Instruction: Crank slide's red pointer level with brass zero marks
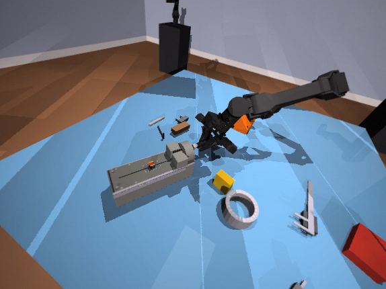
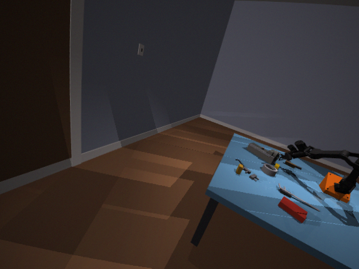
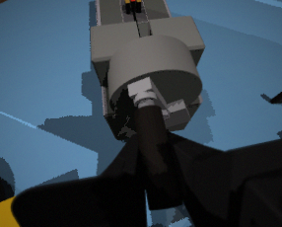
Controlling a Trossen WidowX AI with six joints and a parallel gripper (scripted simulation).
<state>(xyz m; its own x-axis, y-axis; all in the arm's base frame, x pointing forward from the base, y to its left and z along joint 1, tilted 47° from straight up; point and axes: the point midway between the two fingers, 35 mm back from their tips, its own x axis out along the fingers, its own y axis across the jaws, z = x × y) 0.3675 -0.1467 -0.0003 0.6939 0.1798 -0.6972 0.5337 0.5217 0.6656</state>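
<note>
The dark crank handle is 10 mm behind my gripper tip, 10 mm to the left of it and 20 mm above it. Round my gripper tip: yellow block: 40 mm ahead, 120 mm to the left, 60 mm below; then red pointer: 130 mm ahead, 100 mm to the right, 10 mm below; then brown block: 160 mm behind, 150 mm to the right, 80 mm below.
</note>
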